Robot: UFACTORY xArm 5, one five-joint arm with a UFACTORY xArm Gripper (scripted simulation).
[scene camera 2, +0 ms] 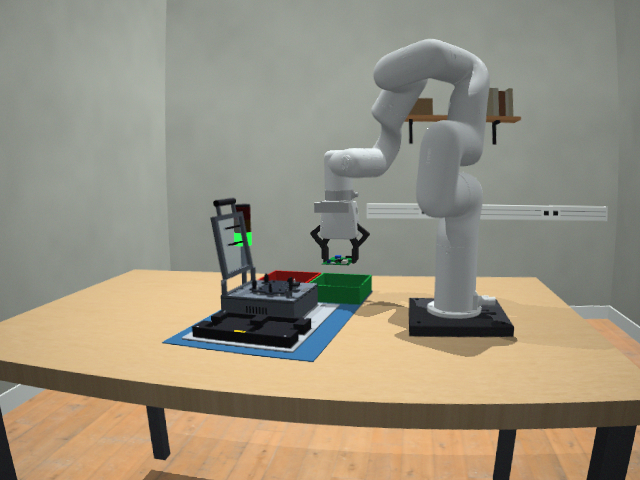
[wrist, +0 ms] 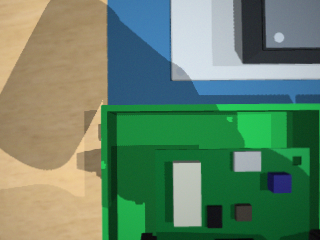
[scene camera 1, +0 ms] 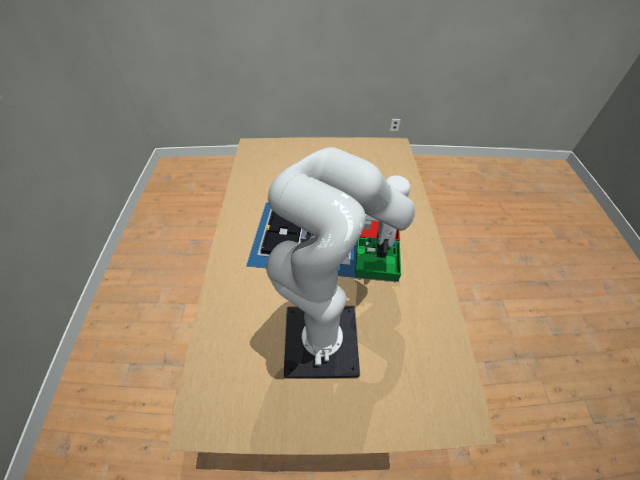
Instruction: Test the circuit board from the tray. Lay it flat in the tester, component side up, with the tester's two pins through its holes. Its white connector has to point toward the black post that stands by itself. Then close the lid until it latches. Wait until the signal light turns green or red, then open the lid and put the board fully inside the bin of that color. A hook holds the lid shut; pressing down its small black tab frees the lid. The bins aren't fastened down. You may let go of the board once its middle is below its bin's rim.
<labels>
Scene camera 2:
gripper: 340,262
green bin: 332,287
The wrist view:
green bin: 130,134
green circuit board: 248,186
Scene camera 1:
green bin: 369,266
</labels>
